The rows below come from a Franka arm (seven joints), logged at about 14 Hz.
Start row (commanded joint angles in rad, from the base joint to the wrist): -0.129, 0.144, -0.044, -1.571, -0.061, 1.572, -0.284
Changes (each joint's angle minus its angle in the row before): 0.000, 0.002, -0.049, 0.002, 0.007, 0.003, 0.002; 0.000, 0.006, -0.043, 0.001, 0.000, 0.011, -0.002; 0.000, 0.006, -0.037, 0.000, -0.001, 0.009, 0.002; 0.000, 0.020, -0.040, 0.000, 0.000, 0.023, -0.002; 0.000, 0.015, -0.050, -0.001, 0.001, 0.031, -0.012; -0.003, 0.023, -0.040, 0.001, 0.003, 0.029, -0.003; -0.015, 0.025, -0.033, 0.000, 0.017, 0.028, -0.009; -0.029, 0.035, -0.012, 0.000, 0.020, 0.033, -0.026; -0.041, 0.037, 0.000, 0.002, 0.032, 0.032, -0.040; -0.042, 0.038, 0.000, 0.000, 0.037, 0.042, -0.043; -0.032, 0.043, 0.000, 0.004, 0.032, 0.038, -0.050; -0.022, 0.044, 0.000, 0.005, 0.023, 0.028, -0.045
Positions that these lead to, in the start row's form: -0.129, 0.146, -0.093, -1.569, -0.054, 1.575, -0.282; -0.129, 0.152, -0.136, -1.568, -0.054, 1.586, -0.284; -0.129, 0.158, -0.173, -1.568, -0.055, 1.595, -0.282; -0.129, 0.178, -0.213, -1.568, -0.055, 1.618, -0.284; -0.129, 0.193, -0.263, -1.569, -0.054, 1.649, -0.296; -0.132, 0.216, -0.303, -1.568, -0.051, 1.678, -0.299; -0.147, 0.241, -0.336, -1.568, -0.034, 1.706, -0.308; -0.176, 0.276, -0.348, -1.568, -0.014, 1.739, -0.334; -0.217, 0.313, -0.348, -1.566, 0.018, 1.771, -0.374; -0.259, 0.351, -0.348, -1.566, 0.055, 1.813, -0.417; -0.291, 0.394, -0.348, -1.562, 0.087, 1.851, -0.467; -0.313, 0.438, -0.348, -1.557, 0.110, 1.879, -0.512
